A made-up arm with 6 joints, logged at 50 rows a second.
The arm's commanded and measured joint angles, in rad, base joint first. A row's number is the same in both.
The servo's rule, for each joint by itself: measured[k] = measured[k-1] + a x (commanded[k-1-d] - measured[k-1]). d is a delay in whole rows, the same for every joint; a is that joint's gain. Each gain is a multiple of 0.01, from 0.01 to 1. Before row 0 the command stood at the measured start. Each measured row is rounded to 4 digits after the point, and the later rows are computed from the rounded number. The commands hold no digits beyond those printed.
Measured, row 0:
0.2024 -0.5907 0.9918 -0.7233 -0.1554 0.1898
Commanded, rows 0 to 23:
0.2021 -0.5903 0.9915 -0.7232 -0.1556 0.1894
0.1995 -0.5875 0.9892 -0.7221 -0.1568 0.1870
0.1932 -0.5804 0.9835 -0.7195 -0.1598 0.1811
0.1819 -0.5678 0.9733 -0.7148 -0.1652 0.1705
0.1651 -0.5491 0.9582 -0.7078 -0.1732 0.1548
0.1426 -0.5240 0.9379 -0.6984 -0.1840 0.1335
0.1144 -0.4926 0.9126 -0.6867 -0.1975 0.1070
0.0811 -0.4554 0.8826 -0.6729 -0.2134 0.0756
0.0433 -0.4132 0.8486 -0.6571 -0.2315 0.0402
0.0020 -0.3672 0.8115 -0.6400 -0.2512 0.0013
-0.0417 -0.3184 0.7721 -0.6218 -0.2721 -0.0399
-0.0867 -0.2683 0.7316 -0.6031 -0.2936 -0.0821
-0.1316 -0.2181 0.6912 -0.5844 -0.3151 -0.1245
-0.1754 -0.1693 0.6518 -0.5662 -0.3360 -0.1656
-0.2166 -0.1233 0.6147 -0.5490 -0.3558 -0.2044
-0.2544 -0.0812 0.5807 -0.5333 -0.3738 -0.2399
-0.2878 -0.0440 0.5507 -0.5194 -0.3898 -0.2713
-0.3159 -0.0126 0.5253 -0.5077 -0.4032 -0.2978
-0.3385 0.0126 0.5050 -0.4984 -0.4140 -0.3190
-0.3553 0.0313 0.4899 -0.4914 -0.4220 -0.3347
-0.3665 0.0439 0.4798 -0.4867 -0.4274 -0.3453
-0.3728 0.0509 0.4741 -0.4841 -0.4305 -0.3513
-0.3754 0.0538 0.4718 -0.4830 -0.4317 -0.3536
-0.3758 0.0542 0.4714 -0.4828 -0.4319 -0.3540
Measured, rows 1 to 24:
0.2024 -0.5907 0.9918 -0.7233 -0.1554 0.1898
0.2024 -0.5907 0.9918 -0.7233 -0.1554 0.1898
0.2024 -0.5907 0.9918 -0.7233 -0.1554 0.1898
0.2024 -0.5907 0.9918 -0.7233 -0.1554 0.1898
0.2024 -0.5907 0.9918 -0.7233 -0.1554 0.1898
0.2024 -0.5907 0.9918 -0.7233 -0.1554 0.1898
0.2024 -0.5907 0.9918 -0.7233 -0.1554 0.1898
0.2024 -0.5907 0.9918 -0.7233 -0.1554 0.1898
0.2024 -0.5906 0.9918 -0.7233 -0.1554 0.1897
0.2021 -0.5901 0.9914 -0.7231 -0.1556 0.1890
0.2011 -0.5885 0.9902 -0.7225 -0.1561 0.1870
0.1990 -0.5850 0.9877 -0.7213 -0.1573 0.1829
0.1953 -0.5789 0.9833 -0.7191 -0.1594 0.1759
0.1895 -0.5696 0.9765 -0.7158 -0.1626 0.1653
0.1812 -0.5565 0.9669 -0.7111 -0.1671 0.1507
0.1702 -0.5393 0.9543 -0.7050 -0.1731 0.1319
0.1562 -0.5179 0.9384 -0.6973 -0.1807 0.1090
0.1392 -0.4923 0.9194 -0.6881 -0.1899 0.0821
0.1193 -0.4627 0.8973 -0.6775 -0.2006 0.0516
0.0966 -0.4297 0.8724 -0.6656 -0.2127 0.0182
0.0715 -0.3937 0.8452 -0.6526 -0.2260 -0.0175
0.0443 -0.3556 0.8162 -0.6388 -0.2403 -0.0545
0.0156 -0.3161 0.7860 -0.6244 -0.2553 -0.0920
-0.0141 -0.2762 0.7552 -0.6098 -0.2707 -0.1290
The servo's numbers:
d 8
a 0.11 0.17 0.15 0.16 0.13 0.25

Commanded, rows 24 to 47:
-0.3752 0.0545 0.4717 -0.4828 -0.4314 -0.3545
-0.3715 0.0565 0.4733 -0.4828 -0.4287 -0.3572
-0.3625 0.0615 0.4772 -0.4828 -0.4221 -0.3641
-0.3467 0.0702 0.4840 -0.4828 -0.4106 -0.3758
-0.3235 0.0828 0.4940 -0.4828 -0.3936 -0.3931
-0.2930 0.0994 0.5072 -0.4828 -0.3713 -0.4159
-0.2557 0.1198 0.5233 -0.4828 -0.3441 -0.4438
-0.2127 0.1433 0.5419 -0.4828 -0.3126 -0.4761
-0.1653 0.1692 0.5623 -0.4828 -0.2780 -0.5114
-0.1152 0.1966 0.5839 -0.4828 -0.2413 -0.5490
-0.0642 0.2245 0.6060 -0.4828 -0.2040 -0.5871
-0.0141 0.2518 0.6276 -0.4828 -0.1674 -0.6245
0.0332 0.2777 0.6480 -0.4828 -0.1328 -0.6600
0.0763 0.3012 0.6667 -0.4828 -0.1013 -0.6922
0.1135 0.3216 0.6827 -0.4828 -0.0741 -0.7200
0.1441 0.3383 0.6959 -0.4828 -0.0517 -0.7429
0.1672 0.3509 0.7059 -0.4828 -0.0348 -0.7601
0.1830 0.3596 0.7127 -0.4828 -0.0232 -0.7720
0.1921 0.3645 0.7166 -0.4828 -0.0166 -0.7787
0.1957 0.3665 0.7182 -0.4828 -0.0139 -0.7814
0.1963 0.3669 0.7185 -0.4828 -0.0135 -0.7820
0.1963 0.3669 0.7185 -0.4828 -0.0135 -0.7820
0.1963 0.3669 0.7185 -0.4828 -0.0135 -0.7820
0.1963 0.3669 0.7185 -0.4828 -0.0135 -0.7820
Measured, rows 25 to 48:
-0.0442 -0.2367 0.7245 -0.5953 -0.2862 -0.1646
-0.0741 -0.1986 0.6946 -0.5813 -0.3014 -0.1979
-0.1032 -0.1627 0.6662 -0.5680 -0.3160 -0.2282
-0.1309 -0.1297 0.6398 -0.5557 -0.3298 -0.2548
-0.1568 -0.1002 0.6158 -0.5447 -0.3425 -0.2774
-0.1806 -0.0745 0.5945 -0.5350 -0.3539 -0.2959
-0.2020 -0.0527 0.5761 -0.5267 -0.3640 -0.3103
-0.2211 -0.0345 0.5604 -0.5197 -0.3728 -0.3212
-0.2381 -0.0194 0.5471 -0.5138 -0.3804 -0.3295
-0.2528 -0.0065 0.5360 -0.5088 -0.3867 -0.3364
-0.2649 0.0051 0.5272 -0.5046 -0.3913 -0.3433
-0.2739 0.0162 0.5207 -0.5011 -0.3938 -0.3514
-0.2794 0.0275 0.5167 -0.4982 -0.3938 -0.3618
-0.2809 0.0397 0.5153 -0.4957 -0.3909 -0.3753
-0.2781 0.0533 0.5165 -0.4936 -0.3848 -0.3924
-0.2709 0.0686 0.5203 -0.4919 -0.3754 -0.4133
-0.2593 0.0857 0.5266 -0.4904 -0.3627 -0.4378
-0.2434 0.1046 0.5352 -0.4892 -0.3469 -0.4656
-0.2237 0.1250 0.5458 -0.4882 -0.3283 -0.4960
-0.2006 0.1466 0.5581 -0.4873 -0.3074 -0.5281
-0.1749 0.1689 0.5716 -0.4866 -0.2847 -0.5611
-0.1473 0.1914 0.5859 -0.4860 -0.2609 -0.5939
-0.1186 0.2135 0.6004 -0.4855 -0.2366 -0.6254
-0.0897 0.2347 0.6147 -0.4851 -0.2126 -0.6548

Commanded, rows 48 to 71:
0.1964 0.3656 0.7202 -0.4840 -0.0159 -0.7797
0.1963 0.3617 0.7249 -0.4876 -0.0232 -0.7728
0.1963 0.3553 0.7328 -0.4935 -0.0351 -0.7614
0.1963 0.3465 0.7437 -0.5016 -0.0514 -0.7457
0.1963 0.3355 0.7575 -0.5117 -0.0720 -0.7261
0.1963 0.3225 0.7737 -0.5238 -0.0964 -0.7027
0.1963 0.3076 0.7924 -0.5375 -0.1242 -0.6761
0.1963 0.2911 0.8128 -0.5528 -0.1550 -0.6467
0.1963 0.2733 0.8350 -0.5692 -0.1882 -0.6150
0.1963 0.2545 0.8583 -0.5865 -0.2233 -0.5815
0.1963 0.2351 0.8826 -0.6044 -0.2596 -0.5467
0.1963 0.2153 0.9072 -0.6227 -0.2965 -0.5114
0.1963 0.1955 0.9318 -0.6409 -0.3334 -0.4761
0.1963 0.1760 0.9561 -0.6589 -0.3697 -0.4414
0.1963 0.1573 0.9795 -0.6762 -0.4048 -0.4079
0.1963 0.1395 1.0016 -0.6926 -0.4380 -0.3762
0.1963 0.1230 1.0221 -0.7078 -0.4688 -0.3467
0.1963 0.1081 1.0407 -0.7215 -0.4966 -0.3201
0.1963 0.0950 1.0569 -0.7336 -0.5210 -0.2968
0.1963 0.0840 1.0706 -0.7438 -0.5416 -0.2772
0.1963 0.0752 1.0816 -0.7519 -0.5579 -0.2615
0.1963 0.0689 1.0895 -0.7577 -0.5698 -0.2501
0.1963 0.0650 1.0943 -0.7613 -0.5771 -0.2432
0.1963 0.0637 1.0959 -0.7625 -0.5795 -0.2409
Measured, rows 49 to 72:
-0.0614 0.2545 0.6284 -0.4847 -0.1895 -0.6811
-0.0345 0.2724 0.6410 -0.4844 -0.1679 -0.7038
-0.0096 0.2881 0.6523 -0.4841 -0.1482 -0.7225
0.0130 0.3014 0.6622 -0.4839 -0.1307 -0.7372
0.0332 0.3125 0.6706 -0.4837 -0.1155 -0.7484
0.0511 0.3217 0.6778 -0.4836 -0.1022 -0.7568
0.0671 0.3294 0.6839 -0.4835 -0.0907 -0.7631
0.0813 0.3358 0.6891 -0.4834 -0.0807 -0.7678
0.0940 0.3409 0.6938 -0.4835 -0.0723 -0.7708
0.1053 0.3444 0.6985 -0.4842 -0.0659 -0.7713
0.1153 0.3463 0.7036 -0.4857 -0.0619 -0.7688
0.1242 0.3463 0.7096 -0.4882 -0.0605 -0.7630
0.1321 0.3445 0.7168 -0.4920 -0.0620 -0.7538
0.1392 0.3408 0.7253 -0.4971 -0.0665 -0.7410
0.1455 0.3352 0.7354 -0.5036 -0.0740 -0.7248
0.1511 0.3277 0.7470 -0.5115 -0.0845 -0.7053
0.1561 0.3185 0.7602 -0.5207 -0.0980 -0.6827
0.1605 0.3076 0.7749 -0.5312 -0.1143 -0.6574
0.1644 0.2953 0.7911 -0.5429 -0.1332 -0.6297
0.1679 0.2817 0.8085 -0.5557 -0.1544 -0.6001
0.1710 0.2670 0.8270 -0.5693 -0.1777 -0.5691
0.1738 0.2515 0.8464 -0.5836 -0.2027 -0.5372
0.1763 0.2355 0.8664 -0.5984 -0.2290 -0.5049
0.1785 0.2192 0.8867 -0.6135 -0.2562 -0.4727

